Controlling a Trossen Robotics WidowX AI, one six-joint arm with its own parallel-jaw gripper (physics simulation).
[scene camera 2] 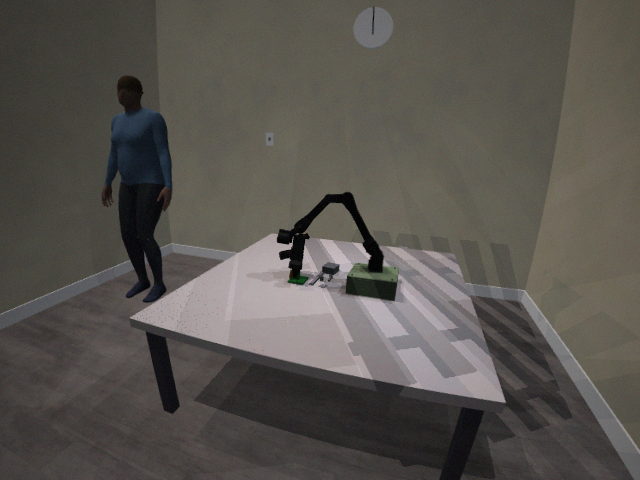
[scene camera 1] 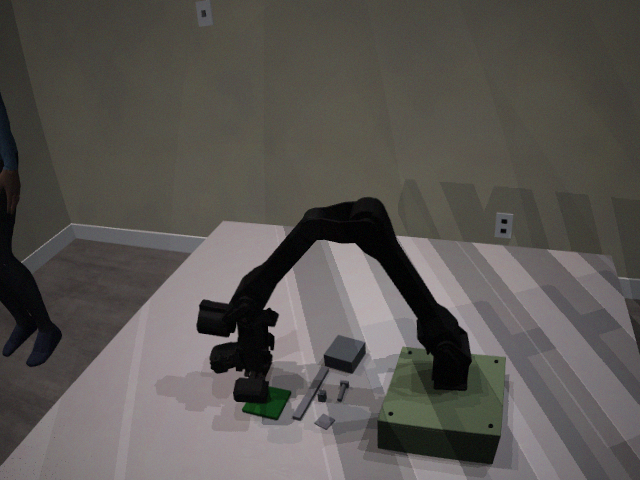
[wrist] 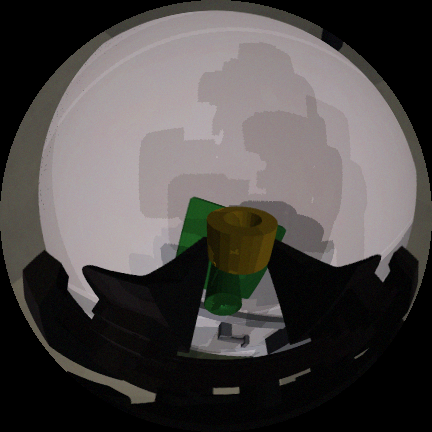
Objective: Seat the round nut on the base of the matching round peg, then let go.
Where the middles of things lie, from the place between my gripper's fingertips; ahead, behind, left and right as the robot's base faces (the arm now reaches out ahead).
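My hand is 1 cm below the green base (scene camera 1: pixel 277 398) and 2 cm past it. Round nut (wrist: pixel 239 239), counted from my hand: 1 cm above, 1 cm ahead.
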